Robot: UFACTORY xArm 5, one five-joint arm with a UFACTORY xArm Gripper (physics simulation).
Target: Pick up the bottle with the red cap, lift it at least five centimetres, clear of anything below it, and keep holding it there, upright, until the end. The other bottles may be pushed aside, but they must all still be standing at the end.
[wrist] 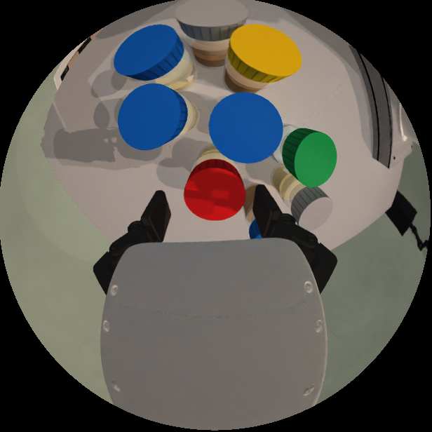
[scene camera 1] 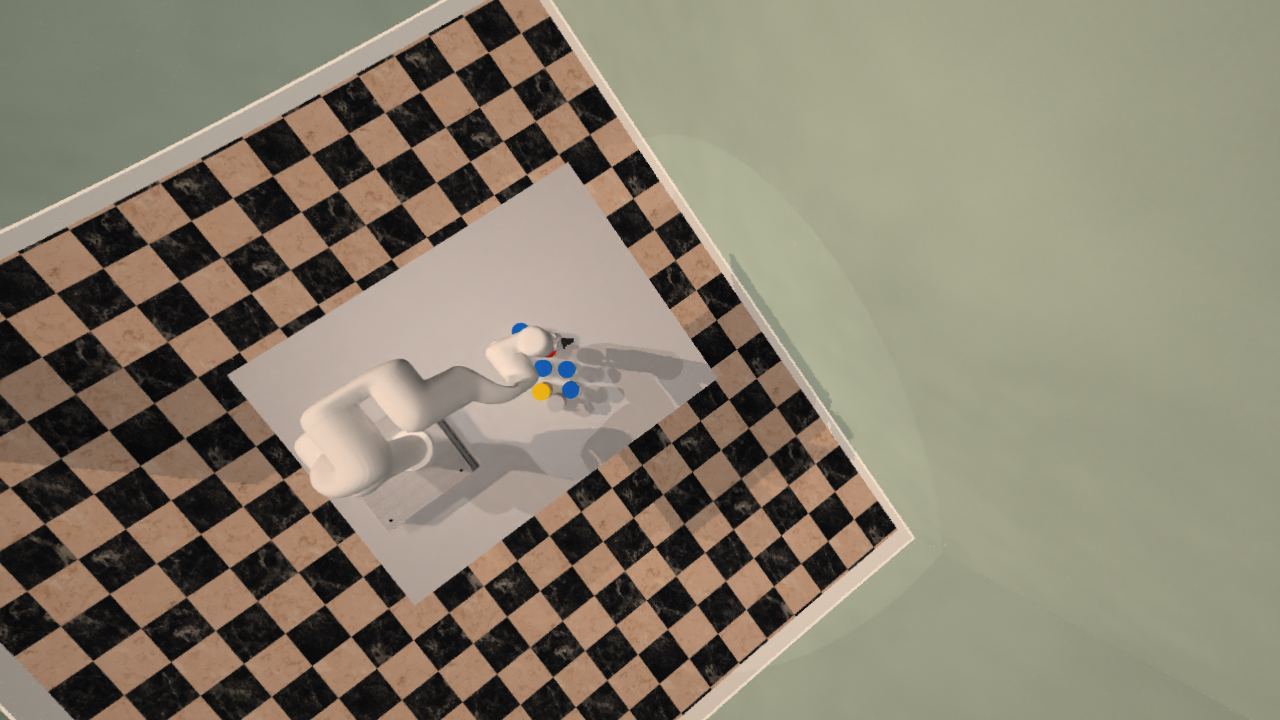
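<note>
The bottle with the red cap (wrist: 215,194) (scene camera 1: 550,352) stands upright on the table; in scene camera 1 a sliver of its cap shows beside the wrist of the arm. My gripper (wrist: 210,199) is open and empty. In the wrist view the red cap lies between and a little beyond the two black fingertips, nearer the right one. A blue-capped bottle (wrist: 255,229) is partly hidden behind the right finger. How high the fingertips are relative to the cap is hard to tell.
Near the red cap stand blue-capped bottles (wrist: 246,127) (wrist: 153,117), a green-capped one (wrist: 310,157) and a grey-capped one (wrist: 312,209). Farther off stand another blue-capped bottle (wrist: 150,52), a yellow-capped one (wrist: 265,52) (scene camera 1: 541,391) and a grey-capped one (wrist: 212,17).
</note>
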